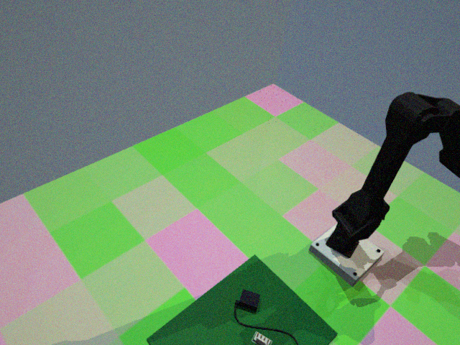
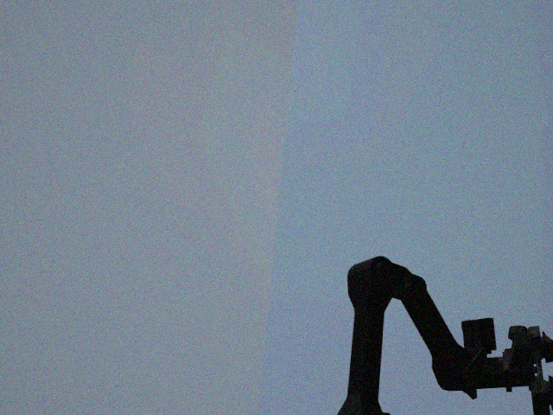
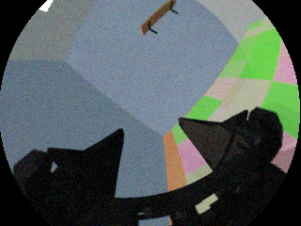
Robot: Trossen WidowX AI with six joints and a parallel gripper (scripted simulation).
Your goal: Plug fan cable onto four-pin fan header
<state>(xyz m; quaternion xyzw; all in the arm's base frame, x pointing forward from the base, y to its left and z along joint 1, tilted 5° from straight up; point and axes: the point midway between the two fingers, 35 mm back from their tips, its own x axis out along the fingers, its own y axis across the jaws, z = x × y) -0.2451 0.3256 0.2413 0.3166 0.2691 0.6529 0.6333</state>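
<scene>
Right now the black plug is 530 mm ahead of my gripper tip, 450 mm to the right of it and 240 mm below it. Round my gripper tip: black fan 640 mm ahead, 250 mm to the right, 200 mm below; header 580 mm ahead, 380 mm to the right, 260 mm below; dark green board 590 mm ahead, 420 mm to the right, 270 mm below.
</scene>
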